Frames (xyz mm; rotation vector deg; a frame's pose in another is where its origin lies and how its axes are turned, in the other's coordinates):
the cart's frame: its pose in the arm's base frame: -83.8 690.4 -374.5 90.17 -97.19 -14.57
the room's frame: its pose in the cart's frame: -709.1 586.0 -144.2 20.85 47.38 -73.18
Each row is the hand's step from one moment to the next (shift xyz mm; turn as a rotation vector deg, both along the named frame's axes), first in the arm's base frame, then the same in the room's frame.
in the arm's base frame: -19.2 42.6 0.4 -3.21 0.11 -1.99
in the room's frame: -16.7 -30.5 -31.2 -3.33 -1.43 1.08
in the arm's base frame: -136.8 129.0 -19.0 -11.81 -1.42 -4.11
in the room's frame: -130.3 -105.8 -86.9 -12.12 -1.73 2.90
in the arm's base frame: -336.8 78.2 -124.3 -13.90 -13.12 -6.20
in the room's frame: -339.5 -140.3 6.3 -15.01 5.33 12.25
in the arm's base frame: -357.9 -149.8 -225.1 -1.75 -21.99 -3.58
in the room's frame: -380.3 -44.2 233.7 -3.23 13.49 17.52
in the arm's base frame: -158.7 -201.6 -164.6 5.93 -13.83 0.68
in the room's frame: -180.7 33.8 243.2 5.17 10.46 9.53
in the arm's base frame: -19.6 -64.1 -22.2 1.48 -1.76 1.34
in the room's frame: -24.7 31.3 58.3 1.47 2.19 0.37
